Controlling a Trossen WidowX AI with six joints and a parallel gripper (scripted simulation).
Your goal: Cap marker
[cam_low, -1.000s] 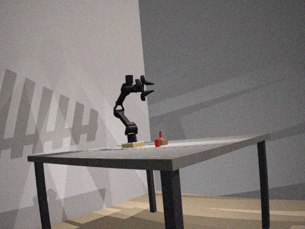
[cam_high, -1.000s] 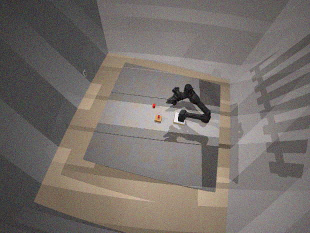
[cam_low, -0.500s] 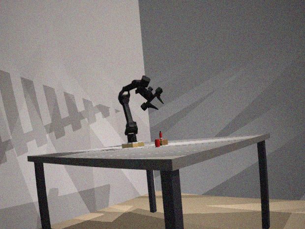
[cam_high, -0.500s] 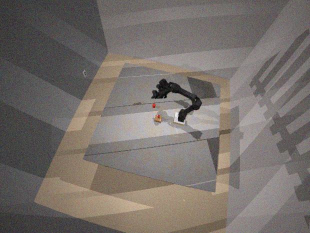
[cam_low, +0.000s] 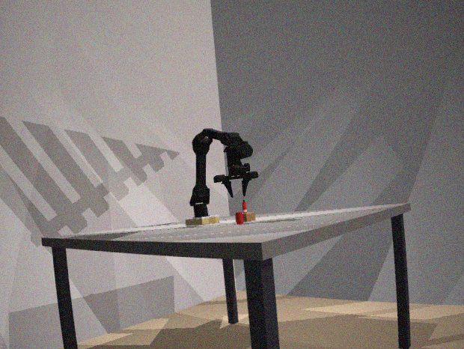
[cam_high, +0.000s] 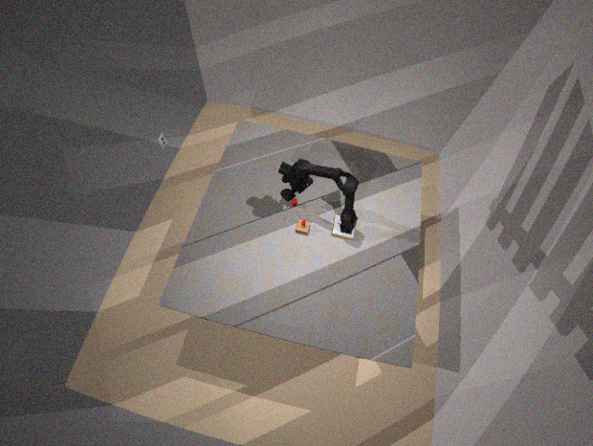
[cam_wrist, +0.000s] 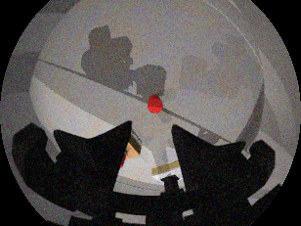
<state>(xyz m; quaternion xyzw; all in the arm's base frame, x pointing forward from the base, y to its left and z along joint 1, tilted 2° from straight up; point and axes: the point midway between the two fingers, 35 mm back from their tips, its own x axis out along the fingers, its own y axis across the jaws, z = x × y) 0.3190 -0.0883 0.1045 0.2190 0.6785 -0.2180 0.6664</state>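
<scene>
Right now my gripper tip is 1 cm to the left of the red cap and 9 cm above it. Also, from my gripper tip: tan holder block 7 cm behind, 13 cm to the left, 10 cm below.
</scene>
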